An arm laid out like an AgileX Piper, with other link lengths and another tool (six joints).
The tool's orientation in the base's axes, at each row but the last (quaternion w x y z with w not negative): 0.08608 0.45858 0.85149 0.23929; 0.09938 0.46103 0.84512 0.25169; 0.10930 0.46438 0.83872 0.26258; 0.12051 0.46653 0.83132 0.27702; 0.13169 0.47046 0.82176 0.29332
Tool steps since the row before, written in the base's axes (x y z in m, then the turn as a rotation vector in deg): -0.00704 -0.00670 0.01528 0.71 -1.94 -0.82; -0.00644 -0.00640 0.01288 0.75 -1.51 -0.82; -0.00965 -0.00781 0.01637 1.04 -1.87 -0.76; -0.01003 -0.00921 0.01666 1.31 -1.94 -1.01; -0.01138 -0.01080 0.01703 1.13 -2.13 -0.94
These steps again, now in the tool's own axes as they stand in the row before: -0.00042 -0.00089 -0.01808 -2.06 -0.78 0.34; -0.00091 -0.00091 -0.01571 -1.72 -0.55 0.50; -0.00028 -0.00146 -0.02049 -2.18 -0.47 0.45; -0.00142 -0.00135 -0.02143 -2.39 -0.45 0.75; -0.00222 -0.00176 -0.02298 -2.46 -0.60 0.54
